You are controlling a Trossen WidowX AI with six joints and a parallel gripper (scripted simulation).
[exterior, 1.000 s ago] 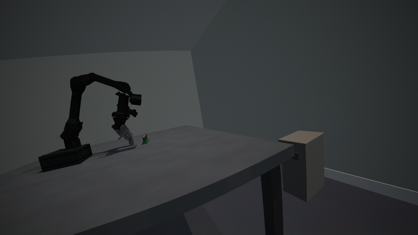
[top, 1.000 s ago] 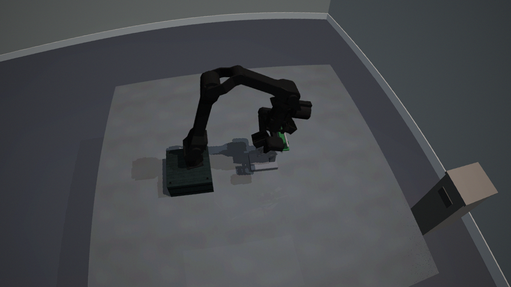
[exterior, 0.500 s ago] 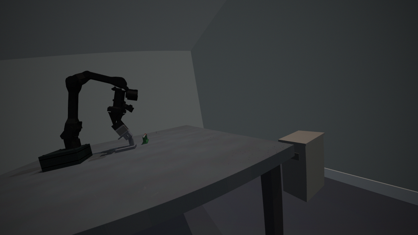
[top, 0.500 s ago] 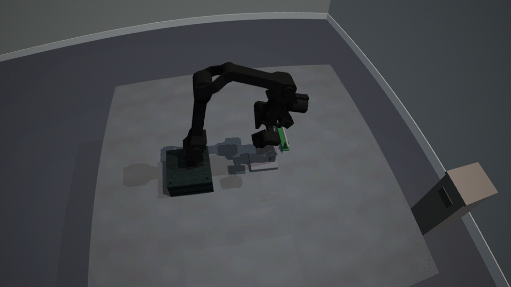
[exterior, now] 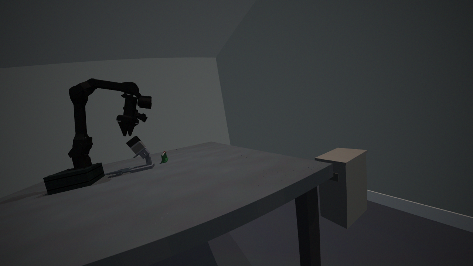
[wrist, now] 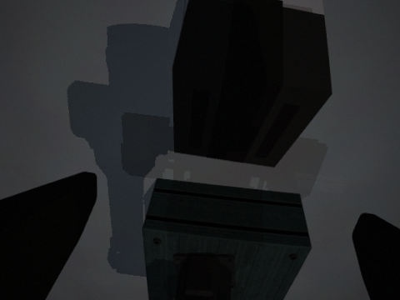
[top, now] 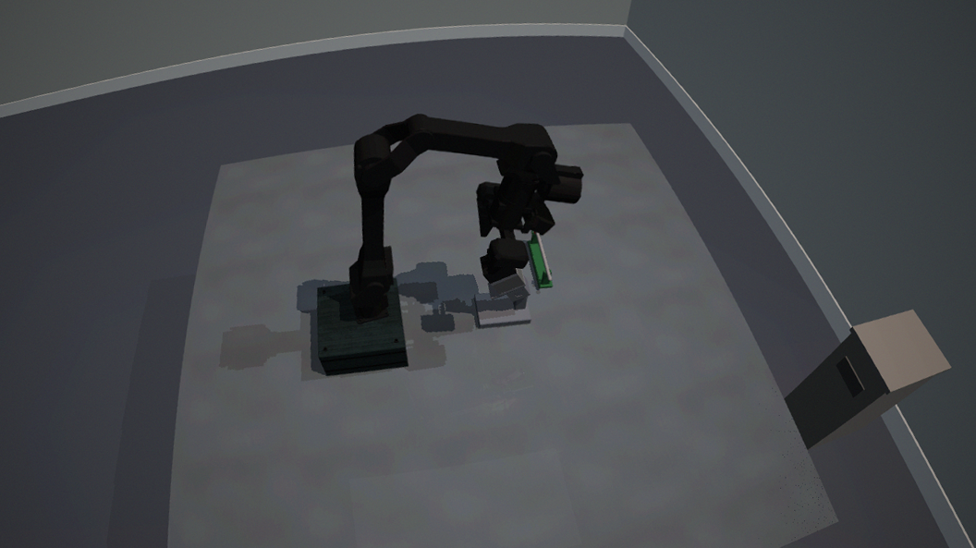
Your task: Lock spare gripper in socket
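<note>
The green pin rack is 170 mm below my gripper tip, 170 mm ahead of it and 80 mm to the left of it. From my gripper tip the other things lie so: grey mount (140 mm below, 50 mm ahead, 10 mm to the right); then spare gripper (70 mm below, 40 mm ahead, 10 mm to the right).
</note>
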